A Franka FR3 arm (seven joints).
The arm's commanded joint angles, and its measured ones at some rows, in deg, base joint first. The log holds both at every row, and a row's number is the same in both.
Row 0, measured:
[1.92, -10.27, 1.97, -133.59, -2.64, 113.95, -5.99]
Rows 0 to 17, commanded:
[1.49, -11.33, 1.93, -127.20, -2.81, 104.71, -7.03]
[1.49, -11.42, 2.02, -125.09, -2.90, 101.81, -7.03]
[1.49, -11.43, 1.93, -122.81, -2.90, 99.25, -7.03]
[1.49, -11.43, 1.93, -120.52, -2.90, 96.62, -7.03]
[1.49, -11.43, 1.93, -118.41, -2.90, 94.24, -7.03]
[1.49, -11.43, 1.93, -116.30, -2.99, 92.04, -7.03]
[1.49, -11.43, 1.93, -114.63, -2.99, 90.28, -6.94]
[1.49, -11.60, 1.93, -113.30, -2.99, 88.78, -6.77]
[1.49, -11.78, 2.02, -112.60, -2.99, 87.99, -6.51]
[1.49, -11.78, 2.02, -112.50, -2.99, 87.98, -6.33]
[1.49, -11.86, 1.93, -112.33, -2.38, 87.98, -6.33]
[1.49, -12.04, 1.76, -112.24, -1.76, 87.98, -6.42]
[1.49, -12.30, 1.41, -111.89, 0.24, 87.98, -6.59]
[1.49, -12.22, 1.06, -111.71, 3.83, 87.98, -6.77]
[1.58, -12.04, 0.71, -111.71, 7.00, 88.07, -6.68]
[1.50, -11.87, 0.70, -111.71, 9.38, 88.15, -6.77]
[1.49, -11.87, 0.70, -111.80, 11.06, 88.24, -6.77]
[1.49, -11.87, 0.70, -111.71, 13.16, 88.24, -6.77]
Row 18, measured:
[1.90, -12.09, 0.83, -112.73, 7.52, 89.22, -6.21]
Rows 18 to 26, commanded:
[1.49, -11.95, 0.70, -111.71, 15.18, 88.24, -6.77]
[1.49, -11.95, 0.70, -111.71, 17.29, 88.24, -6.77]
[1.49, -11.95, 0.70, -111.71, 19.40, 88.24, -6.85]
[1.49, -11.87, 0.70, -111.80, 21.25, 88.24, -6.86]
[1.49, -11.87, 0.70, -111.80, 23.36, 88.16, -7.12]
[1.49, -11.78, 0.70, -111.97, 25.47, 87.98, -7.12]
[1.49, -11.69, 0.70, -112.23, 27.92, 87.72, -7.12]
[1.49, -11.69, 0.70, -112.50, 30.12, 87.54, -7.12]
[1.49, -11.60, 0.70, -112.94, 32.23, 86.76, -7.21]
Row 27, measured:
[1.91, -11.96, 0.76, -112.74, 26.26, 88.92, -6.30]
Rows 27 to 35, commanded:
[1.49, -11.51, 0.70, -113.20, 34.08, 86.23, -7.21]
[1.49, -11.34, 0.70, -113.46, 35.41, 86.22, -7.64]
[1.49, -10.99, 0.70, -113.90, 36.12, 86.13, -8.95]
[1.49, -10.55, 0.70, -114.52, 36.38, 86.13, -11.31]
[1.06, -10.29, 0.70, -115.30, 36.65, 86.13, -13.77]
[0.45, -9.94, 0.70, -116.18, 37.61, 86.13, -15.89]
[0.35, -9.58, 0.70, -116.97, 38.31, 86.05, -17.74]
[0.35, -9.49, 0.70, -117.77, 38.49, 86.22, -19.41]
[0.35, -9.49, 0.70, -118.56, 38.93, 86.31, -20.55]
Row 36, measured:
[1.65, -9.53, 0.39, -115.98, 36.30, 86.83, -15.56]
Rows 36 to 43, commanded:
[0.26, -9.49, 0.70, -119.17, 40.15, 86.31, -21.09]
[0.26, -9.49, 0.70, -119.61, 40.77, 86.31, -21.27]
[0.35, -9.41, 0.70, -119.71, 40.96, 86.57, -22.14]
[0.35, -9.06, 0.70, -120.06, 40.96, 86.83, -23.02]
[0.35, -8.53, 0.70, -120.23, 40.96, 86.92, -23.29]
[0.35, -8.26, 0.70, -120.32, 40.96, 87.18, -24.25]
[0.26, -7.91, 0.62, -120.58, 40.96, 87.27, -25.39]
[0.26, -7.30, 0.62, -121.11, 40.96, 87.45, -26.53]
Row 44, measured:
[1.37, -8.04, 0.21, -119.56, 39.31, 86.93, -23.01]
